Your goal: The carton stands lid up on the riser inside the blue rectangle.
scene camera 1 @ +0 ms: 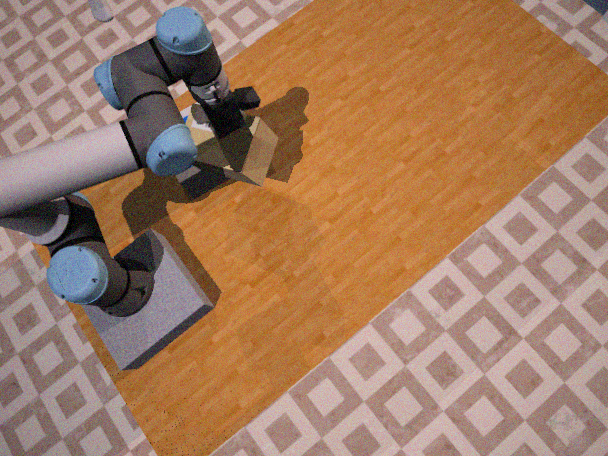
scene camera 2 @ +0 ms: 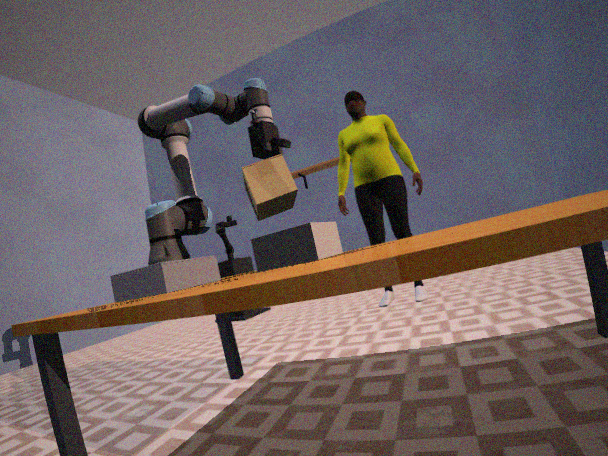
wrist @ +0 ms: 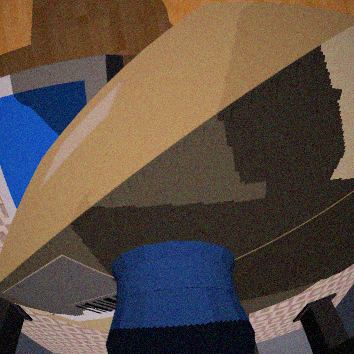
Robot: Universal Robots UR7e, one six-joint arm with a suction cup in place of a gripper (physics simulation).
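Pixels of known places: hand, tool point: (wrist: 172, 250); arm's base, link origin: (scene camera 1: 125, 287) (scene camera 2: 170, 264).
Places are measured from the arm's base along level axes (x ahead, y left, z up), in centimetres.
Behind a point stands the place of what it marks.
The tan carton (scene camera 1: 261, 152) @[z 17.3, x 47.6, y 5.4 cm] (scene camera 2: 270, 185) @[z 14.9, x 47.4, y 4.8 cm] (wrist: 150, 110) @[z 22.1, x 48.5, y 12.4 cm] hangs from my suction cup (scene camera 2: 263, 156) (wrist: 175, 285), which is on its upper face beside a grey label with black bars. The labelled side faces up. In scene view 2 the carton's underside shows, with a gap between it and the grey riser (scene camera 2: 285, 247) @[z -3.0, x 39.3, y 17.6 cm] below. The riser (scene camera 1: 189, 173) @[z 2.8, x 29.0, y 18.4 cm] (wrist: 96, 72) @[z 2.8, x 48.5, y 18.7 cm] is mostly covered by the carton and arm in scene view 1. Part of the blue rectangle (scene camera 1: 185, 119) @[z 2.8, x 35.1, y 34.2 cm] (wrist: 20, 135) @[z 2.8, x 42.4, y 29.7 cm] shows past the carton's edge. The cup's contact is hidden in scene view 1.
The arm's grey base block (scene camera 1: 165, 300) @[z 0.0, x 8.1, y -8.5 cm] (scene camera 2: 190, 272) @[z -4.5, x 14.9, y -3.2 cm] stands on the wooden table (scene camera 1: 400, 150) @[z -9.2, x 84.9, y -1.8 cm] (scene camera 2: 450, 235) @[z -9.2, x 92.4, y -11.5 cm]. A person in a yellow top (scene camera 2: 372, 147) stands behind the table. Another wooden surface (scene camera 2: 317, 167) shows behind the carton.
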